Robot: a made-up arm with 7 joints. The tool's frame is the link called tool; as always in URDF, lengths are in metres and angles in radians. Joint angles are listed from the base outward.
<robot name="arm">
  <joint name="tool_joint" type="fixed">
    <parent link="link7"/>
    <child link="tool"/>
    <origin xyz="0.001 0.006 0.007" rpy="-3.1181 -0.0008 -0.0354"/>
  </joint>
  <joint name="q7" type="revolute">
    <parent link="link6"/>
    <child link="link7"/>
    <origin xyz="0.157 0.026 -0.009" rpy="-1.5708 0 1.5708"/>
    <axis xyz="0 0 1"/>
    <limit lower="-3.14" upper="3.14"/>
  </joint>
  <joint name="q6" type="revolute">
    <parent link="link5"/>
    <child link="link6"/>
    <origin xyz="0.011 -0.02 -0.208" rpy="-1.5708 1.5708 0"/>
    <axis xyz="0 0 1"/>
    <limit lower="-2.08" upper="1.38"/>
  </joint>
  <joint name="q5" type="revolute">
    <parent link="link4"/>
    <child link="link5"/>
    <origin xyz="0.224 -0.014 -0.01" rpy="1.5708 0 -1.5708"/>
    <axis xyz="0 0 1"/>
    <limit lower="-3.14" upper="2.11"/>
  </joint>
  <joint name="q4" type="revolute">
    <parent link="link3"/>
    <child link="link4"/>
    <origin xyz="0.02 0.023 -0.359" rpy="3.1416 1.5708 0"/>
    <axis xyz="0 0 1"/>
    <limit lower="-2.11" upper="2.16"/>
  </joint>
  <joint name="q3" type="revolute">
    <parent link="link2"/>
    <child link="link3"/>
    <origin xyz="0.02 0.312 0.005" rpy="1.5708 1.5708 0"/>
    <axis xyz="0 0 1"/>
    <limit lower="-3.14" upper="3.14"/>
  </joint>
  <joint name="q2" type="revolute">
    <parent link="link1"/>
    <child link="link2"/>
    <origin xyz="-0.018 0.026 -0.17" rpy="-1.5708 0 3.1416"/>
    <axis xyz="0 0 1"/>
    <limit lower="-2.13" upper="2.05"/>
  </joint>
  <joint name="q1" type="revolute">
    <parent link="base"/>
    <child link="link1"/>
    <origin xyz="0.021 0.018 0.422" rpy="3.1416 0 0"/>
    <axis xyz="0 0 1"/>
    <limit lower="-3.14" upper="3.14"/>
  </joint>
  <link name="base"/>
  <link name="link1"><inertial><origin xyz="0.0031 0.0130 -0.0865"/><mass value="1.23"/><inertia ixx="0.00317" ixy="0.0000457" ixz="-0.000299" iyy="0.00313" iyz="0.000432" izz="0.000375"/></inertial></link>
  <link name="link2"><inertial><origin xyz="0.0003 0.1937 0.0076"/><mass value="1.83"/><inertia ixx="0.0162" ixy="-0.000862" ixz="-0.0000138" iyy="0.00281" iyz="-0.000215" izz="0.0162"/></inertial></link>
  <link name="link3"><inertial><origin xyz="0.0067 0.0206 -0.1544"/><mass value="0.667"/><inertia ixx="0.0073" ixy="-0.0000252" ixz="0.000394" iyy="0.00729" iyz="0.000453" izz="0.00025"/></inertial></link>
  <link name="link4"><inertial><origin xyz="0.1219 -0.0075 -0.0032"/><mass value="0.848"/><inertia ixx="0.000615" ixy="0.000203" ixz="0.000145" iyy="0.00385" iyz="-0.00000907" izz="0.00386"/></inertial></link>
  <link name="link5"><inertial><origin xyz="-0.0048 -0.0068 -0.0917"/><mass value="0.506"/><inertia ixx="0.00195" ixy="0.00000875" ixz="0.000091" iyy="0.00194" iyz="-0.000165" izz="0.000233"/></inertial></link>
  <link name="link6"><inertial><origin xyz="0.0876 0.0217 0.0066"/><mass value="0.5"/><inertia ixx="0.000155" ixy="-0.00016" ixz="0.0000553" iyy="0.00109" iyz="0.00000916" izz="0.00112"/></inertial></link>
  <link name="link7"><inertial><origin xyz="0.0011 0.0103 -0.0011"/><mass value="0.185"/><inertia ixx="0.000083" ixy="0" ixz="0" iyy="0.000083" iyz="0" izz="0.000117"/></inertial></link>
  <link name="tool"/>
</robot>
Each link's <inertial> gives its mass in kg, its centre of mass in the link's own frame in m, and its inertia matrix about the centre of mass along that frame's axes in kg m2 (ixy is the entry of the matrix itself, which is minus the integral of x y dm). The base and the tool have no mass. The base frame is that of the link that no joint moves.
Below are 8 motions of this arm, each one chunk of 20 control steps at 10 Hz.
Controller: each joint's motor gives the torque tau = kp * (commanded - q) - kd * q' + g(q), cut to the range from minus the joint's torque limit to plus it. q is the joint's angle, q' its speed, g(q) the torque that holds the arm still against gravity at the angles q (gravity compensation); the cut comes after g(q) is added. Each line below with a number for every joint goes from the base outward.
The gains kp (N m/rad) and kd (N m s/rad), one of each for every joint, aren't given. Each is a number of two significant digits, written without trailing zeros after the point. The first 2 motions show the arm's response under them.
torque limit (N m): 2.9 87 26 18 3.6 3 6.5
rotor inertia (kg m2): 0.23 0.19 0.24 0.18 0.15 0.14 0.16
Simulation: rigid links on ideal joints. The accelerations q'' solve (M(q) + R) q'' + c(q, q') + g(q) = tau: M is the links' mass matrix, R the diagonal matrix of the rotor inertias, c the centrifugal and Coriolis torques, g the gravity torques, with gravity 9.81 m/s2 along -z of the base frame. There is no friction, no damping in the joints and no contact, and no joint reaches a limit. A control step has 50 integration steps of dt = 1/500 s. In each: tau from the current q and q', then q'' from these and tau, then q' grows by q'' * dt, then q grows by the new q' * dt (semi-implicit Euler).
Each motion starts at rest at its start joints. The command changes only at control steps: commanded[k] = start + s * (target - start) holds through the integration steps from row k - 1 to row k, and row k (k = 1, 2, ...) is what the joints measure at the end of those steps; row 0 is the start. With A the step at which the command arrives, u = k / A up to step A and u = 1 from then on. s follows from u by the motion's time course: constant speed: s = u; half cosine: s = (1 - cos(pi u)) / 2; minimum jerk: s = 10 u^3 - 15 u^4 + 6 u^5; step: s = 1 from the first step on.
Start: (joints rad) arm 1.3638 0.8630 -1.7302 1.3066 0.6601 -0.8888 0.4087
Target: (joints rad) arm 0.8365 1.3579 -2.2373 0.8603 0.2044 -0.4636 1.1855
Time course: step
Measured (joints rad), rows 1 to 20:
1: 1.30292 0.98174 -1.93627 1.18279 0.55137 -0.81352 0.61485
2: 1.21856 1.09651 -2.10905 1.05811 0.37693 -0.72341 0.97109
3: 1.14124 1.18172 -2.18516 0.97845 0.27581 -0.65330 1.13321
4: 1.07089 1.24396 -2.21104 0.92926 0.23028 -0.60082 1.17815
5: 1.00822 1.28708 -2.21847 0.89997 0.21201 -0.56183 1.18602
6: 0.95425 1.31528 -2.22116 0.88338 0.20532 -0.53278 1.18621
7: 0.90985 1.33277 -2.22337 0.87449 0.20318 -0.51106 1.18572
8: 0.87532 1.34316 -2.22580 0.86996 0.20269 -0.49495 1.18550
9: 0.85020 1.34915 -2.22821 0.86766 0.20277 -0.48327 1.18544
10: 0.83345 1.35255 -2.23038 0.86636 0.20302 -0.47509 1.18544
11: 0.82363 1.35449 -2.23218 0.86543 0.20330 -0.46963 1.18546
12: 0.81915 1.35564 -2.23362 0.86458 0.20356 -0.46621 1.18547
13: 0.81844 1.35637 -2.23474 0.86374 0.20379 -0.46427 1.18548
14: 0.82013 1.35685 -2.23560 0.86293 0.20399 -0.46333 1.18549
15: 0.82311 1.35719 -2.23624 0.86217 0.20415 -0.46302 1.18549
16: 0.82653 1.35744 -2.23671 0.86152 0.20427 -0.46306 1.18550
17: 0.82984 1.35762 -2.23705 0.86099 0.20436 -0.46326 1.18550
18: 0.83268 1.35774 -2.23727 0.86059 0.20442 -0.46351 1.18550
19: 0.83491 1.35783 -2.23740 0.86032 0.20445 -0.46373 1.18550
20: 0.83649 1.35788 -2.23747 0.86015 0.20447 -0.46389 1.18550
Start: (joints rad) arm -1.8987 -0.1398 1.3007 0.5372 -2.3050 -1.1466 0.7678
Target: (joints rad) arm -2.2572 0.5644 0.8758 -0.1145 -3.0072 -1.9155 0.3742
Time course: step
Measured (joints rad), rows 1 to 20:
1: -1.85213 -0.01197 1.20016 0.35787 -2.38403 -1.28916 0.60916
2: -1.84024 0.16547 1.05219 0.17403 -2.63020 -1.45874 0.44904
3: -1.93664 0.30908 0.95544 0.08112 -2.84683 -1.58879 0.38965
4: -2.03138 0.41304 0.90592 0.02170 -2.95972 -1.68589 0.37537
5: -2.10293 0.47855 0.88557 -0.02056 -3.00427 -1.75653 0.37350
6: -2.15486 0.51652 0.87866 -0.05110 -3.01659 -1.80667 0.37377
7: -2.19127 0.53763 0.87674 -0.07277 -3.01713 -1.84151 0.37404
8: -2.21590 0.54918 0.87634 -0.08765 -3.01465 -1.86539 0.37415
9: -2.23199 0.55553 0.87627 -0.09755 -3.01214 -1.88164 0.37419
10: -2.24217 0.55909 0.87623 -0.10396 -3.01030 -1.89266 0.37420
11: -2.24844 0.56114 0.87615 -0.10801 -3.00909 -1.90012 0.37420
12: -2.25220 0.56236 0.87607 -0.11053 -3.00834 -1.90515 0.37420
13: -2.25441 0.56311 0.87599 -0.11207 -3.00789 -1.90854 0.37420
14: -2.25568 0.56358 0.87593 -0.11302 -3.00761 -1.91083 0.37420
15: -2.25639 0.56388 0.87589 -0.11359 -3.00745 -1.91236 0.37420
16: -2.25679 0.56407 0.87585 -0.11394 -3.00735 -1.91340 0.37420
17: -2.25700 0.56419 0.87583 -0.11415 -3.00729 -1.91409 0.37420
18: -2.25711 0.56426 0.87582 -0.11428 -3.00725 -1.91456 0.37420
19: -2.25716 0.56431 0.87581 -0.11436 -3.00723 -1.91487 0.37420
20: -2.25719 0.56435 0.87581 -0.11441 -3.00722 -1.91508 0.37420
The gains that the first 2 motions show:
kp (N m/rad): 29 130 42 67 21 8.1 33
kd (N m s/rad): 9.4 36 7.3 16 3.4 2.6 4.1
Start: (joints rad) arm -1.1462 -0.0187 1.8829 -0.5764 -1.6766 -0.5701 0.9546
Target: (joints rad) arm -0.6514 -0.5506 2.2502 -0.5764 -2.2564 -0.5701 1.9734
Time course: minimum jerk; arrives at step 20
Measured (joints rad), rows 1 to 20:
1: -1.14605 -0.01884 1.88309 -0.57641 -1.67683 -0.57009 0.95514
2: -1.14496 -0.01988 1.88441 -0.57646 -1.67857 -0.57000 0.95903
3: -1.14174 -0.02311 1.88820 -0.57657 -1.68388 -0.56977 0.97043
4: -1.13515 -0.02997 1.89562 -0.57673 -1.69479 -0.56937 0.99298
5: -1.12421 -0.04173 1.90744 -0.57688 -1.71276 -0.56885 1.02892
6: -1.10825 -0.05929 1.92398 -0.57699 -1.73847 -0.56827 1.07901
7: -1.08704 -0.08306 1.94513 -0.57699 -1.77190 -0.56771 1.14268
8: -1.06073 -0.11298 1.97044 -0.57687 -1.81235 -0.56725 1.21828
9: -1.02984 -0.14849 1.99917 -0.57661 -1.85859 -0.56694 1.30330
10: -0.99521 -0.18862 2.03032 -0.57624 -1.90897 -0.56684 1.39459
11: -0.95791 -0.23210 2.06276 -0.57577 -1.96159 -0.56696 1.48861
12: -0.91913 -0.27738 2.09522 -0.57527 -2.01436 -0.56732 1.58166
13: -0.88013 -0.32281 2.12645 -0.57478 -2.06523 -0.56792 1.67007
14: -0.84212 -0.36671 2.15527 -0.57435 -2.11222 -0.56871 1.75050
15: -0.80627 -0.40747 2.18065 -0.57401 -2.15365 -0.56965 1.82008
16: -0.77359 -0.44369 2.20182 -0.57381 -2.18819 -0.57066 1.87673
17: -0.74493 -0.47430 2.21834 -0.57374 -2.21504 -0.57165 1.91932
18: -0.72089 -0.49867 2.23016 -0.57382 -2.23405 -0.57252 1.94794
19: -0.70173 -0.51675 2.23774 -0.57405 -2.24583 -0.57318 1.96409
20: -0.68719 -0.52917 2.24211 -0.57439 -2.25189 -0.57353 1.97097

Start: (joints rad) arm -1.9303 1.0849 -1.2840 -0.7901 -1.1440 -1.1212 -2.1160
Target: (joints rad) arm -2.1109 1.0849 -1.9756 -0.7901 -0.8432 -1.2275 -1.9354
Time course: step
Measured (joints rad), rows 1 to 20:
1: -1.93340 1.06001 -1.49581 -0.79391 -1.04345 -1.12524 -2.03360
2: -1.93582 1.06598 -1.72531 -0.79696 -0.93099 -1.14676 -1.96524
3: -1.95545 1.08151 -1.86542 -0.80013 -0.87518 -1.17321 -1.94133
4: -1.99139 1.09136 -1.93578 -0.79997 -0.85374 -1.19442 -1.93583
5: -2.03158 1.09472 -1.96710 -0.79694 -0.84743 -1.20834 -1.93513
6: -2.06783 1.09436 -1.97942 -0.79320 -0.84632 -1.21663 -1.93522
7: -2.09626 1.09258 -1.98336 -0.79005 -0.84644 -1.22140 -1.93531
8: -2.11593 1.09063 -1.98386 -0.78797 -0.84650 -1.22417 -1.93534
9: -2.12761 1.08897 -1.98300 -0.78693 -0.84626 -1.22578 -1.93535
10: -2.13287 1.08773 -1.98165 -0.78669 -0.84577 -1.22672 -1.93537
11: -2.13351 1.08683 -1.98018 -0.78697 -0.84517 -1.22724 -1.93537
12: -2.13120 1.08619 -1.97878 -0.78754 -0.84457 -1.22748 -1.93538
13: -2.12734 1.08574 -1.97756 -0.78820 -0.84404 -1.22756 -1.93539
14: -2.12298 1.08542 -1.97657 -0.78884 -0.84360 -1.22755 -1.93540
15: -2.11883 1.08520 -1.97583 -0.78939 -0.84329 -1.22750 -1.93540
16: -2.11530 1.08504 -1.97534 -0.78981 -0.84308 -1.22744 -1.93540
17: -2.11258 1.08494 -1.97505 -0.79011 -0.84297 -1.22740 -1.93540
18: -2.11069 1.08488 -1.97494 -0.79029 -0.84292 -1.22737 -1.93540
19: -2.10953 1.08485 -1.97494 -0.79038 -0.84293 -1.22735 -1.93540
20: -2.10898 1.08484 -1.97502 -0.79040 -0.84296 -1.22736 -1.93540

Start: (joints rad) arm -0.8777 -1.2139 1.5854 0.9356 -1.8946 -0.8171 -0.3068
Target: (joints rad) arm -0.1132 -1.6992 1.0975 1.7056 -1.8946 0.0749 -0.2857
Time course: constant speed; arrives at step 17
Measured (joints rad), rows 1 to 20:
1: -0.87185 -1.22040 1.57357 0.95001 -1.89440 -0.80756 -0.30625
2: -0.85875 -1.23403 1.55259 0.97627 -1.89468 -0.78568 -0.30521
3: -0.83862 -1.25278 1.52767 1.00980 -1.89507 -0.75437 -0.30401
4: -0.81188 -1.27504 1.50127 1.04766 -1.89530 -0.71652 -0.30276
5: -0.77922 -1.29964 1.47430 1.08809 -1.89532 -0.67425 -0.30151
6: -0.74158 -1.32575 1.44704 1.13002 -1.89518 -0.62895 -0.30027
7: -0.70000 -1.35282 1.41953 1.17286 -1.89498 -0.58153 -0.29903
8: -0.65556 -1.38047 1.39176 1.21627 -1.89477 -0.53261 -0.29778
9: -0.60925 -1.40846 1.36371 1.26009 -1.89460 -0.48261 -0.29654
10: -0.56189 -1.43664 1.33541 1.30423 -1.89448 -0.43182 -0.29530
11: -0.51415 -1.46492 1.30690 1.34863 -1.89442 -0.38045 -0.29406
12: -0.46648 -1.49325 1.27821 1.39325 -1.89441 -0.32868 -0.29282
13: -0.41916 -1.52161 1.24941 1.43807 -1.89442 -0.27662 -0.29158
14: -0.37231 -1.54998 1.22054 1.48304 -1.89446 -0.22437 -0.29035
15: -0.32596 -1.57836 1.19164 1.52812 -1.89450 -0.17199 -0.28911
16: -0.28005 -1.60675 1.16273 1.57328 -1.89454 -0.11953 -0.28786
17: -0.23448 -1.63515 1.13382 1.61849 -1.89459 -0.06703 -0.28662
18: -0.19296 -1.65594 1.11427 1.64992 -1.89463 -0.02259 -0.28595
19: -0.15898 -1.66998 1.10358 1.66943 -1.89477 0.01010 -0.28576
20: -0.13372 -1.67954 1.09838 1.68171 -1.89489 0.03285 -0.28573

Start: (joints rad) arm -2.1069 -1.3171 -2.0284 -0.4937 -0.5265 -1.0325 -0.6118
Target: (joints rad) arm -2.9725 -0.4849 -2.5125 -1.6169 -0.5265 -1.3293 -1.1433
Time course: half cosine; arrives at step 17
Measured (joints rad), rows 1 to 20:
1: -2.10688 -1.31607 -2.02937 -0.49617 -0.52654 -1.03246 -0.61387
2: -2.10766 -1.31116 -2.03381 -0.50585 -0.52671 -1.03284 -0.62172
3: -2.11145 -1.29912 -2.04424 -0.52648 -0.52708 -1.03478 -0.63739
4: -2.12119 -1.27768 -2.06190 -0.56021 -0.52765 -1.03938 -0.66108
5: -2.13972 -1.24578 -2.08669 -0.60793 -0.52828 -1.04736 -0.69213
6: -2.16940 -1.20343 -2.11771 -0.66934 -0.52879 -1.05897 -0.72950
7: -2.21284 -1.15151 -2.15379 -0.74300 -0.52911 -1.07402 -0.77193
8: -2.27228 -1.09149 -2.19316 -0.82694 -0.52909 -1.09205 -0.81795
9: -2.34743 -1.02514 -2.23346 -0.91893 -0.52845 -1.11244 -0.86602
10: -2.43495 -0.95445 -2.27301 -1.01608 -0.52713 -1.13461 -0.91449
11: -2.52895 -0.88159 -2.31127 -1.11497 -0.52543 -1.15799 -0.96171
12: -2.62196 -0.80893 -2.34878 -1.21188 -0.52387 -1.18213 -1.00605
13: -2.70712 -0.73914 -2.38609 -1.30311 -0.52296 -1.20652 -1.04600
14: -2.77963 -0.67509 -2.42260 -1.38525 -0.52290 -1.23054 -1.08020
15: -2.83841 -0.61948 -2.45611 -1.45549 -0.52351 -1.25332 -1.10749
16: -2.88418 -0.57438 -2.48360 -1.51164 -0.52434 -1.27381 -1.12696
17: -2.91771 -0.54112 -2.50276 -1.55202 -0.52503 -1.29094 -1.13794
18: -2.94002 -0.51914 -2.51321 -1.57790 -0.52555 -1.30397 -1.14213
19: -2.95361 -0.50560 -2.51701 -1.59363 -0.52594 -1.31303 -1.14317
20: -2.96155 -0.49747 -2.51717 -1.60305 -0.52615 -1.31897 -1.14332

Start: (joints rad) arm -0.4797 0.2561 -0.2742 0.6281 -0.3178 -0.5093 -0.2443
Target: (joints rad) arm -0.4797 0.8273 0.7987 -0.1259 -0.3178 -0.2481 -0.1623
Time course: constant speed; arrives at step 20
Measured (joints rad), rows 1 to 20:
1: -0.48223 0.26262 -0.25644 0.61535 -0.31751 -0.50676 -0.24244
2: -0.48371 0.27610 -0.22037 0.59347 -0.31725 -0.50154 -0.23902
3: -0.48345 0.29480 -0.17419 0.56606 -0.31726 -0.49418 -0.23505
4: -0.48224 0.31706 -0.12341 0.53518 -0.31744 -0.48512 -0.23095
5: -0.48079 0.34160 -0.07078 0.50206 -0.31763 -0.47478 -0.22684
6: -0.47945 0.36759 -0.01750 0.46743 -0.31779 -0.46351 -0.22273
7: -0.47835 0.39447 0.03599 0.43180 -0.31788 -0.45160 -0.21863
8: -0.47749 0.42192 0.08952 0.39548 -0.31793 -0.43927 -0.21453
9: -0.47681 0.44973 0.14307 0.35870 -0.31796 -0.42669 -0.21043
10: -0.47629 0.47775 0.19662 0.32160 -0.31796 -0.41393 -0.20633
11: -0.47589 0.50590 0.25017 0.28429 -0.31796 -0.40108 -0.20223
12: -0.47557 0.53415 0.30372 0.24683 -0.31795 -0.38816 -0.19813
13: -0.47533 0.56245 0.35728 0.20928 -0.31794 -0.37521 -0.19403
14: -0.47515 0.59078 0.41084 0.17167 -0.31792 -0.36224 -0.18993
15: -0.47503 0.61914 0.46440 0.13401 -0.31791 -0.34925 -0.18583
16: -0.47497 0.64753 0.51796 0.09633 -0.31789 -0.33625 -0.18173
17: -0.47496 0.67592 0.57152 0.05862 -0.31788 -0.32324 -0.17763
18: -0.47501 0.70434 0.62508 0.02091 -0.31786 -0.31023 -0.17353
19: -0.47511 0.73277 0.67865 -0.01681 -0.31785 -0.29721 -0.16943
20: -0.47526 0.76122 0.73221 -0.05453 -0.31784 -0.28419 -0.16533

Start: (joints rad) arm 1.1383 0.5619 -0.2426 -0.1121 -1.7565 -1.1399 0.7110
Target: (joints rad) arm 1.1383 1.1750 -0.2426 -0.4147 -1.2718 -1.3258 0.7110
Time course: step
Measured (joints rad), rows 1 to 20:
1: 1.14063 0.68556 -0.22501 -0.24252 -1.63143 -1.15940 0.71096
2: 1.14645 0.83642 -0.22880 -0.30603 -1.43972 -1.19963 0.71098
3: 1.14653 0.95547 -0.24163 -0.33620 -1.33952 -1.23771 0.71097
4: 1.14363 1.03843 -0.25037 -0.35466 -1.30087 -1.26650 0.71094
5: 1.14011 1.09243 -0.25338 -0.36850 -1.28726 -1.28671 0.71094
6: 1.13712 1.12598 -0.25269 -0.37977 -1.28168 -1.30037 0.71095
7: 1.13509 1.14614 -0.25045 -0.38897 -1.27845 -1.30937 0.71097
8: 1.13405 1.15798 -0.24803 -0.39623 -1.27615 -1.31518 0.71098
9: 1.13383 1.16486 -0.24605 -0.40176 -1.27448 -1.31891 0.71099
10: 1.13419 1.16886 -0.24466 -0.40582 -1.27336 -1.32131 0.71099
11: 1.13489 1.17121 -0.24378 -0.40870 -1.27265 -1.32287 0.71100
12: 1.13572 1.17261 -0.24328 -0.41071 -1.27224 -1.32389 0.71100
13: 1.13653 1.17346 -0.24301 -0.41208 -1.27201 -1.32457 0.71100
14: 1.13723 1.17400 -0.24287 -0.41299 -1.27189 -1.32502 0.71100
15: 1.13778 1.17434 -0.24279 -0.41360 -1.27183 -1.32532 0.71100
16: 1.13818 1.17456 -0.24275 -0.41400 -1.27180 -1.32551 0.71100
17: 1.13842 1.17470 -0.24272 -0.41426 -1.27179 -1.32564 0.71100
18: 1.13856 1.17480 -0.24269 -0.41442 -1.27179 -1.32571 0.71100
19: 1.13860 1.17487 -0.24267 -0.41452 -1.27179 -1.32576 0.71100
20: 1.13859 1.17491 -0.24265 -0.41459 -1.27179 -1.32578 0.71100

